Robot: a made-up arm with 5 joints.
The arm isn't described. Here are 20 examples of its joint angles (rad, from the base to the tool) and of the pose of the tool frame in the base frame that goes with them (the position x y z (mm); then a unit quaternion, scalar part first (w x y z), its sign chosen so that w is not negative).
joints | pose
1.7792 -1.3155 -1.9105 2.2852 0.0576 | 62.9 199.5 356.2 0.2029 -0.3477 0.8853 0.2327
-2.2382 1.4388 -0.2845 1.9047 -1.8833 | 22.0 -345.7 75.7 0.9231 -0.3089 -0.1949 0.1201
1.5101 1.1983 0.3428 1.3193 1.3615 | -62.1 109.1 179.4 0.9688 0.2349 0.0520 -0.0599
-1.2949 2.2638 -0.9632 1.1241 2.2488 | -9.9 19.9 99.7 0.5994 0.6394 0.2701 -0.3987
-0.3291 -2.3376 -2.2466 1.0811 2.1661 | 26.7 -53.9 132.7 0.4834 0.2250 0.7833 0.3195
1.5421 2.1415 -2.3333 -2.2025 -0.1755 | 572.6 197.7 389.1 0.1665 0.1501 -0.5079 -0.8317
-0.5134 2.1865 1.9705 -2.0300 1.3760 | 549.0 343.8 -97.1 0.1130 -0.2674 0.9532 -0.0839
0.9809 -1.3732 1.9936 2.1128 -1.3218 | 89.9 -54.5 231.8 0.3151 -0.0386 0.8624 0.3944
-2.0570 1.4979 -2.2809 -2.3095 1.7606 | 595.8 -223.6 221.9 0.3837 0.0097 0.8841 0.2667
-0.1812 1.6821 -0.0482 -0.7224 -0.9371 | 559.6 -160.4 -34.8 0.3388 0.1226 0.5128 0.7792
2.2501 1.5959 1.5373 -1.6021 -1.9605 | 657.7 15.3 454.7 0.0122 -0.0163 -0.7916 0.6107
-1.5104 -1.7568 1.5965 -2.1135 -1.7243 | -550.6 -11.2 37.8 0.7544 -0.5920 0.1118 -0.2607
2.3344 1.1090 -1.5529 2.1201 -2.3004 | 38.3 200.9 394.6 0.0900 0.9336 -0.0248 -0.3460
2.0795 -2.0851 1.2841 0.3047 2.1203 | 37.9 260.3 540.8 0.2844 -0.4713 0.8333 0.0507
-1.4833 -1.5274 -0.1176 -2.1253 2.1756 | -535.2 -80.7 141.0 0.1890 0.9368 0.1137 -0.2715
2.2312 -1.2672 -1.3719 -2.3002 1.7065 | -439.5 283.3 163.0 0.4893 0.7724 -0.3004 -0.2715
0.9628 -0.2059 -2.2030 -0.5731 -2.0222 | 148.7 -386.0 42.0 0.3029 -0.4698 -0.7537 0.3456
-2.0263 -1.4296 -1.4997 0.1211 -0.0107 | -188.6 204.7 -113.2 0.6297 -0.2206 -0.1523 -0.7291
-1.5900 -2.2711 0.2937 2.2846 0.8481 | -59.5 -36.2 179.6 0.2205 -0.6036 0.4090 0.6479
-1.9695 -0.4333 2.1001 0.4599 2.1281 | 188.4 -366.6 266.9 0.1962 0.4037 0.8476 0.2829
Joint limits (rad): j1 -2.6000..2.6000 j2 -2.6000..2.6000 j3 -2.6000..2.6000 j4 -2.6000..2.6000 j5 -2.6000..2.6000
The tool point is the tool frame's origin. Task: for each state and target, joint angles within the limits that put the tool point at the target. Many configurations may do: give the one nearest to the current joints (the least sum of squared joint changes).
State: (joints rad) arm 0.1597 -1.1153 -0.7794 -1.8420 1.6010
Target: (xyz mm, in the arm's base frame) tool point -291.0 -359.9 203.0
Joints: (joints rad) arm -0.0313 -0.5656 -0.9862 -1.3078 1.6577
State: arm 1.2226 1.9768 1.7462 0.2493 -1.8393
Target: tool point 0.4 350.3 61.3
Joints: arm 1.1431 2.0974 1.0959 0.7786 -2.0593
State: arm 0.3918 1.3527 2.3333 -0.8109 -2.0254
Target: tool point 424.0 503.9 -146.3
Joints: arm 0.1626 1.6226 2.1955 -0.6337 -2.0723
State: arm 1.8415 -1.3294 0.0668 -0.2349 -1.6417
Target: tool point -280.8 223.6 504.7
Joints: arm 1.6899 -1.1874 0.1512 -0.0859 -1.6585
